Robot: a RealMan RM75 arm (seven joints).
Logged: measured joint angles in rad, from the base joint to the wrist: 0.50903, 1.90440, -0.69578, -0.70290, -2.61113, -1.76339, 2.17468; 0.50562, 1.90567, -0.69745, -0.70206, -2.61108, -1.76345, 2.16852; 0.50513, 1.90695, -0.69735, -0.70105, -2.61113, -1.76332, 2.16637; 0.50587, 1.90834, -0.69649, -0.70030, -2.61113, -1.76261, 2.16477; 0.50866, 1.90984, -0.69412, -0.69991, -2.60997, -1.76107, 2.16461; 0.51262, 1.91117, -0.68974, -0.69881, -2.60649, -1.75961, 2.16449; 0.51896, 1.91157, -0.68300, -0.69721, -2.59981, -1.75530, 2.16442; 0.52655, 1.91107, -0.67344, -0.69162, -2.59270, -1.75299, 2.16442; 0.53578, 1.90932, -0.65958, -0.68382, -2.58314, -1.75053, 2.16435; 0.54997, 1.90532, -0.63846, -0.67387, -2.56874, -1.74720, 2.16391; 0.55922, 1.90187, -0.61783, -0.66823, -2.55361, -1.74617, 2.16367; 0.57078, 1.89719, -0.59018, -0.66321, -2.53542, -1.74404, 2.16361; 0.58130, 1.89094, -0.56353, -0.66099, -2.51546, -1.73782, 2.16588; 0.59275, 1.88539, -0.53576, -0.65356, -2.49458, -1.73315, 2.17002; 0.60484, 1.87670, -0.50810, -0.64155, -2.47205, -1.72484, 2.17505; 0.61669, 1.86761, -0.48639, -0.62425, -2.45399, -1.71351, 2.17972; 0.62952, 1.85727, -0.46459, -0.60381, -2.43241, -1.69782, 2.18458; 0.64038, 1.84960, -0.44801, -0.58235, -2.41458, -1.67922, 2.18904; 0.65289, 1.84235, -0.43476, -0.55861, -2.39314, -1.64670, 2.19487
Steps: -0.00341, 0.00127, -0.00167, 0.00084, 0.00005, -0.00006, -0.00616; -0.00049, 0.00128, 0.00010, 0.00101, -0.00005, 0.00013, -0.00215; 0.00074, 0.00139, 0.00086, 0.00075, 0.00000, 0.00071, -0.00160; 0.00279, 0.00150, 0.00237, 0.00039, 0.00116, 0.00154, -0.00016; 0.00396, 0.00133, 0.00438, 0.00110, 0.00348, 0.00146, -0.00012; 0.00634, 0.00040, 0.00674, 0.00160, 0.00668, 0.00431, -0.00007; 0.00759, -0.00050, 0.00956, 0.00559, 0.00711, 0.00231, 0.00000; 0.00923, -0.00175, 0.01386, 0.00780, 0.00956, 0.00246, -0.00007; 0.01419, -0.00400, 0.02112, 0.00995, 0.01440, 0.00333, -0.00044; 0.00925, -0.00345, 0.02063, 0.00564, 0.01513, 0.00103, -0.00024; 0.01156, -0.00468, 0.02765, 0.00502, 0.01819, 0.00213, -0.00006; 0.01052, -0.00625, 0.02665, 0.00222, 0.01996, 0.00622, 0.00227; 0.01145, -0.00555, 0.02777, 0.00743, 0.02088, 0.00467, 0.00414; 0.01209, -0.00869, 0.02766, 0.01201, 0.02253, 0.00831, 0.00503; 0.01185, -0.00909, 0.02171, 0.01730, 0.01806, 0.01133, 0.00467; 0.01283, -0.01034, 0.02180, 0.02044, 0.02158, 0.01569, 0.00486; 0.01086, -0.00767, 0.01658, 0.02146, 0.01783, 0.01860, 0.00446; 0.01251, -0.00725, 0.01325, 0.02374, 0.02144, 0.03252, 0.00583
